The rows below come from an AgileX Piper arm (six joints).
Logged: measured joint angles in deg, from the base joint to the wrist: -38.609, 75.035, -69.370, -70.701, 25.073, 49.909; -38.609, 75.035, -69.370, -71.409, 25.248, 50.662; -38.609, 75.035, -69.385, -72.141, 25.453, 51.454; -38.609, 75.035, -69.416, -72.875, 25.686, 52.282; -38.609, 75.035, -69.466, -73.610, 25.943, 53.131; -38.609, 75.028, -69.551, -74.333, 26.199, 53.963; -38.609, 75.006, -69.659, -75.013, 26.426, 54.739; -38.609, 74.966, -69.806, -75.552, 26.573, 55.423; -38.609, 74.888, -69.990, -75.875, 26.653, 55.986; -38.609, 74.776, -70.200, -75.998, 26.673, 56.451; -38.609, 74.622, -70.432, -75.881, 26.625, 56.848
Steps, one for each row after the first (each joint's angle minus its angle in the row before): 0.000, 0.000, 0.000, -0.708, 0.175, 0.753; 0.000, 0.000, -0.015, -0.732, 0.205, 0.792; 0.000, 0.000, -0.031, -0.734, 0.233, 0.828; 0.000, 0.000, -0.050, -0.735, 0.257, 0.849; 0.000, -0.007, -0.085, -0.723, 0.256, 0.832; 0.000, -0.022, -0.108, -0.680, 0.227, 0.776; 0.000, -0.040, -0.147, -0.539, 0.147, 0.684; 0.000, -0.078, -0.184, -0.323, 0.080, 0.563; 0.000, -0.112, -0.210, -0.123, 0.020, 0.465; 0.000, -0.154, -0.232, 0.117, -0.048, 0.397
